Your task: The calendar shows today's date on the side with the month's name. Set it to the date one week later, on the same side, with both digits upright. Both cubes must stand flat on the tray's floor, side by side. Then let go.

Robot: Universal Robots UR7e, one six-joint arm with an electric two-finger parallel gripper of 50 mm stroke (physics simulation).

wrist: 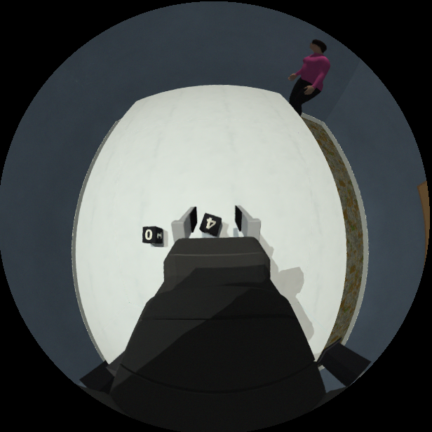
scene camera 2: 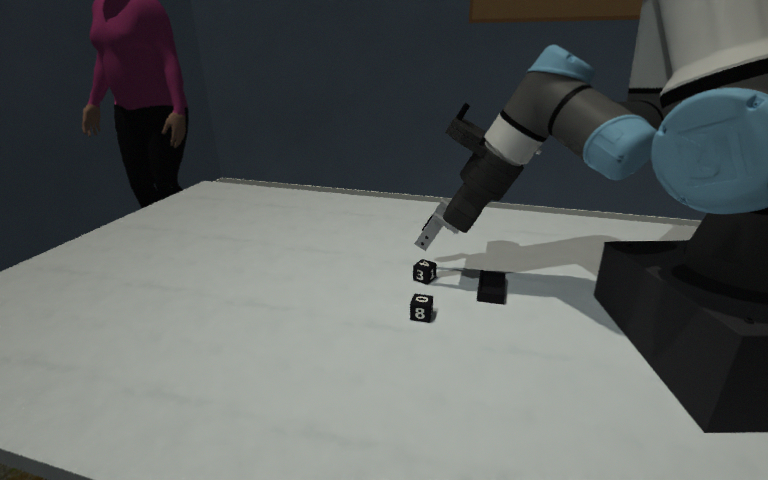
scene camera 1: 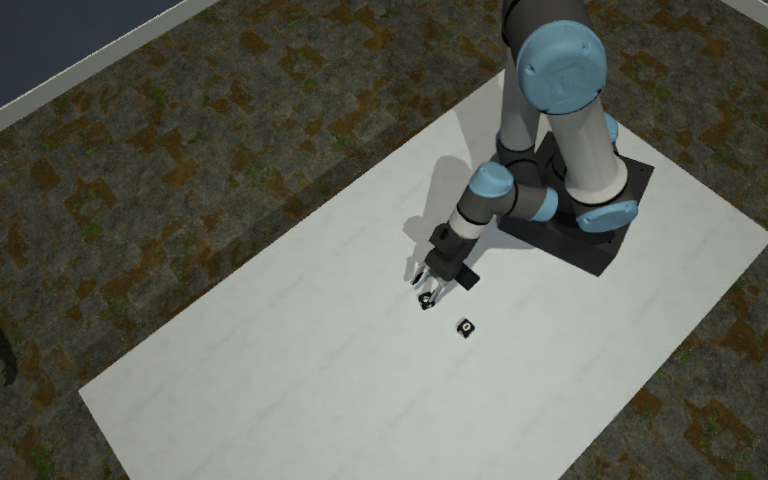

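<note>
A black cube lies flat on the table with a 4 on top; scene camera 2 shows 3 and 1 on its sides. A second black cube stands apart on the table, 0 on top and 8 on the side facing scene camera 2. The dark calendar tray is on the table beside the cubes, towards the robot base; no month name is readable. My gripper is open and empty, tilted, a little above the 4 cube, which sits turned relative to the fingers.
The white table carries the cubes and tray. The robot's dark base block stands beyond the tray. A person in a pink top stands past the table's far end.
</note>
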